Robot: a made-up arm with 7 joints.
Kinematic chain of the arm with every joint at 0, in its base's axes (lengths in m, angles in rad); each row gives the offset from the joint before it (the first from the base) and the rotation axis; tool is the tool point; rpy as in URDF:
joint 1: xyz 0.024 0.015 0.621 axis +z
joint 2: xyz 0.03 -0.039 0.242 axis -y
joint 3: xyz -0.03 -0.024 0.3 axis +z
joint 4: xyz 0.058 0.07 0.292 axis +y
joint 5: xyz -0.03 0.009 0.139 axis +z
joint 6: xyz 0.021 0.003 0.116 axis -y
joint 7: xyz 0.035 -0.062 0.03 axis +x
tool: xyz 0.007 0.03 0 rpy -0.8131 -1.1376 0.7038
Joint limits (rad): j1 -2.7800..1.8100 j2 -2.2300..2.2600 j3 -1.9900..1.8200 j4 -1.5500..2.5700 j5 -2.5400..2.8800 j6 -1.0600..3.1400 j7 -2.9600..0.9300
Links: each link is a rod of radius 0.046 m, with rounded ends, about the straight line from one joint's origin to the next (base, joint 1, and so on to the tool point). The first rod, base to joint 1, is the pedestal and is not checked.
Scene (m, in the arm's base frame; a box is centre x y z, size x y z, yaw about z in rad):
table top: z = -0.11
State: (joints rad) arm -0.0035 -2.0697 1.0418 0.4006 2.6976 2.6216 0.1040
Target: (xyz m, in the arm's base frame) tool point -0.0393 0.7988 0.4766
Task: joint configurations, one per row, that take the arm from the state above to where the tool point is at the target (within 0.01 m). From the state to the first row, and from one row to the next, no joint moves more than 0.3 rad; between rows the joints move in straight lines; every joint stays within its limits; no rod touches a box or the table.
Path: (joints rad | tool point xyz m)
1: 0.2464 -2.0734 1.0461 0.3936 2.7072 2.5664 0.0799 | 0.7315 0.3222 0.4922
2: 0.4963 -2.0772 1.0504 0.3866 2.7168 2.5112 0.0559 | 0.6362 0.4888 0.4888
3: 0.7461 -2.0809 1.0547 0.3795 2.7264 2.4560 0.0318 | 0.5027 0.6272 0.4856
4: 0.9960 -2.0847 1.0590 0.3725 2.7360 2.4008 0.0078 | 0.3388 0.7288 0.4824
5: 1.2459 -2.0884 1.0632 0.3655 2.7456 2.3456 -0.0163 | 0.1544 0.7873 0.4794
6: 1.4958 -2.0921 1.0675 0.3585 2.7552 2.2904 -0.0403 | -0.0393 0.7988 0.4766

